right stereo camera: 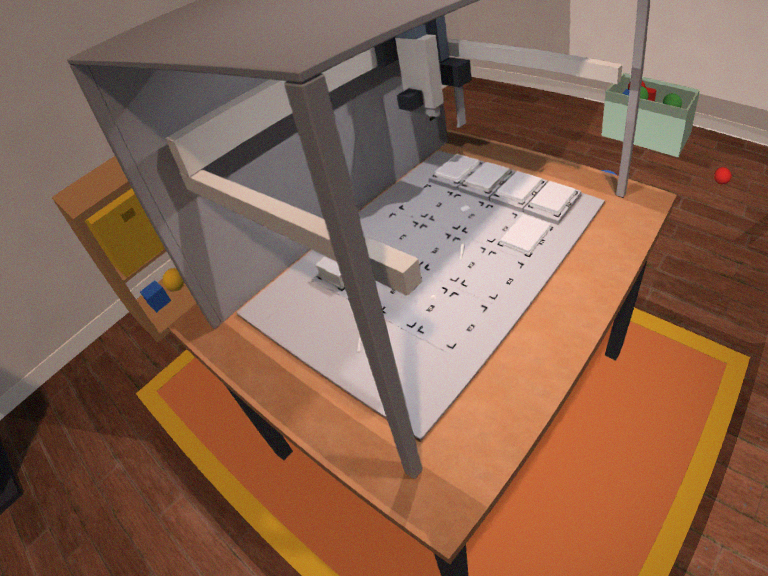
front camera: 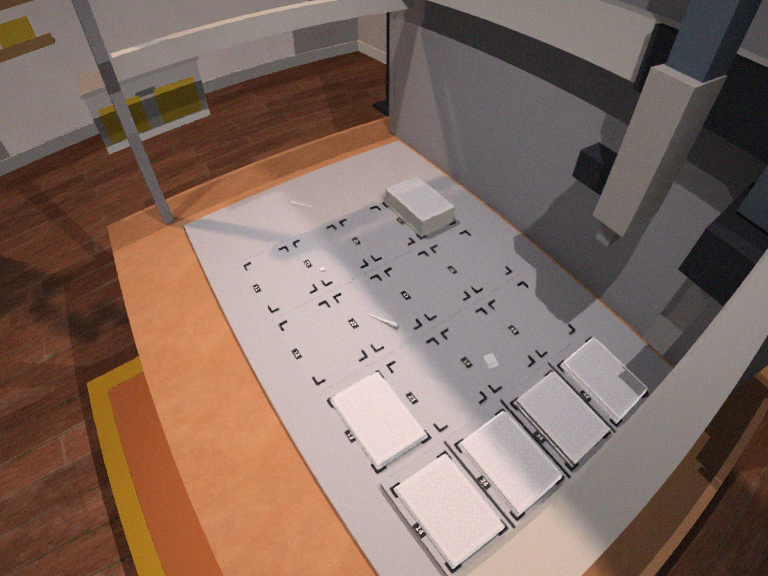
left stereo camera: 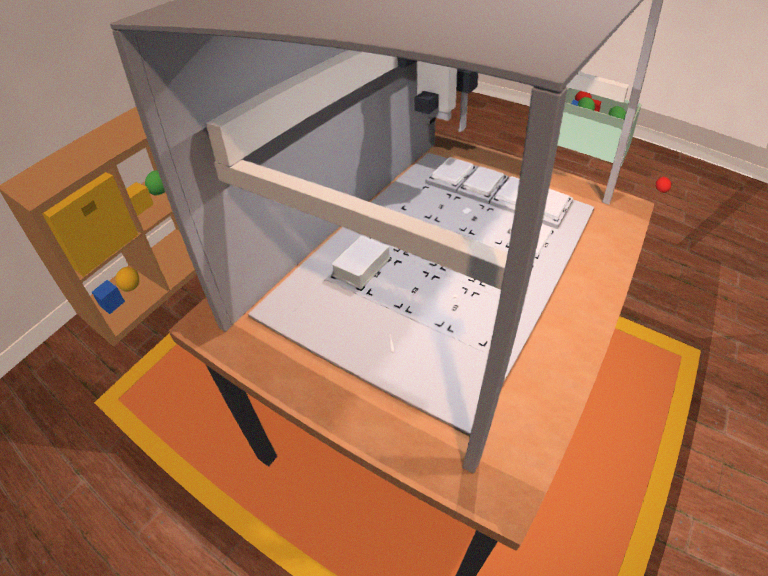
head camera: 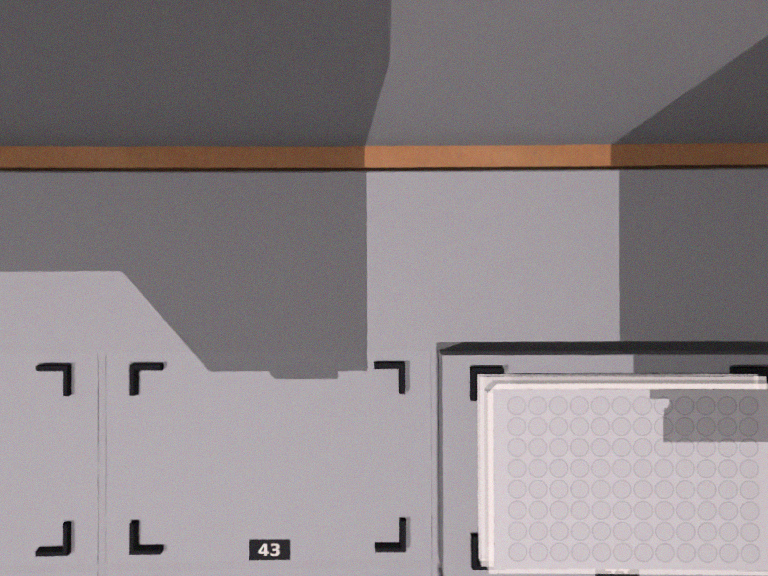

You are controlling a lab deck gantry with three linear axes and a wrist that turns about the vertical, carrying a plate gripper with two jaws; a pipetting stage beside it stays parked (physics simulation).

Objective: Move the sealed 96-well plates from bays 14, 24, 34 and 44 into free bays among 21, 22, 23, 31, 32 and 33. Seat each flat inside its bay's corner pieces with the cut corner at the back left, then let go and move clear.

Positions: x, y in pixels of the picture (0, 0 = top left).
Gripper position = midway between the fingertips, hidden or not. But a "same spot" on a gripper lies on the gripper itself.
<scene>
my gripper: right stereo camera; front camera 671, 325; left stereo camera; not seen in the head camera view (out of frame)
same spot on my gripper: (left stereo camera: 464, 96) = (right stereo camera: 458, 90)
</scene>
